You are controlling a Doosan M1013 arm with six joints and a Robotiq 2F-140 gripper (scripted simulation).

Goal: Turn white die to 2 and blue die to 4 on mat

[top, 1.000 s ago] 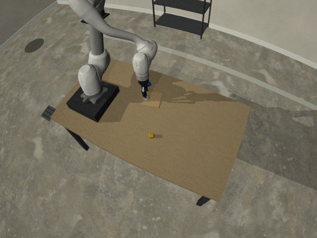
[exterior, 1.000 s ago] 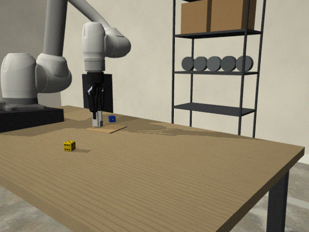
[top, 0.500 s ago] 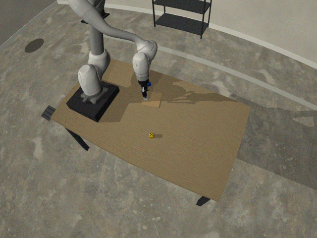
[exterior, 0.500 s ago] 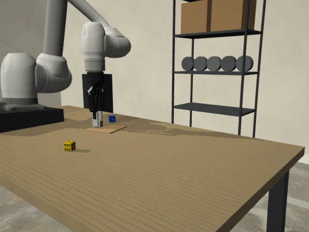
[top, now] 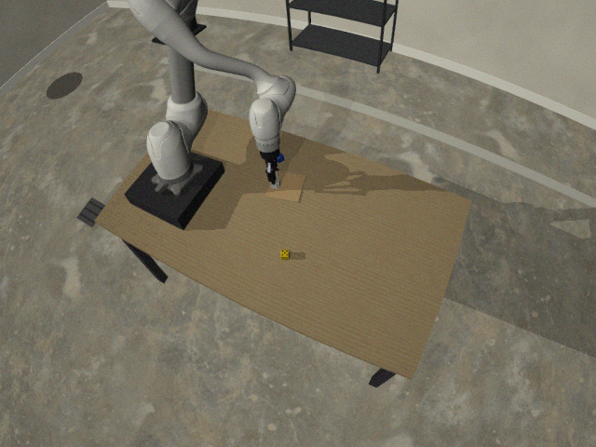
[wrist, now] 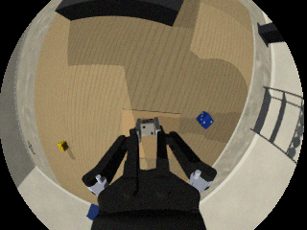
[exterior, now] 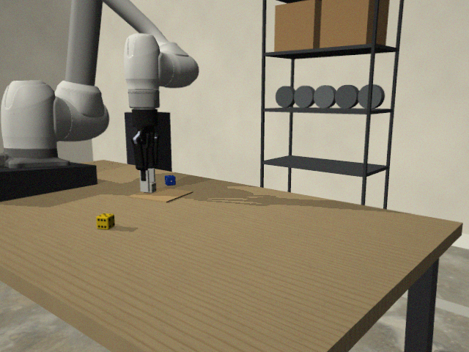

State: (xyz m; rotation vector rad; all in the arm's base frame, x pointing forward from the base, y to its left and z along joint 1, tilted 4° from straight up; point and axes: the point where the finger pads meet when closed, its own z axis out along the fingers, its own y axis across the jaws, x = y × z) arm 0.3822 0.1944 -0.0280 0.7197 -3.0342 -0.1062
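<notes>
Now: hand 10 mm short of the white die and 20 mm above it. Round my hand: blue die 60 mm behind, 130 mm to the left, 30 mm below; then mat 40 mm ahead, 20 mm to the left, 40 mm below; then yellow die 210 mm ahead, 260 mm to the right, 30 mm below.
</notes>
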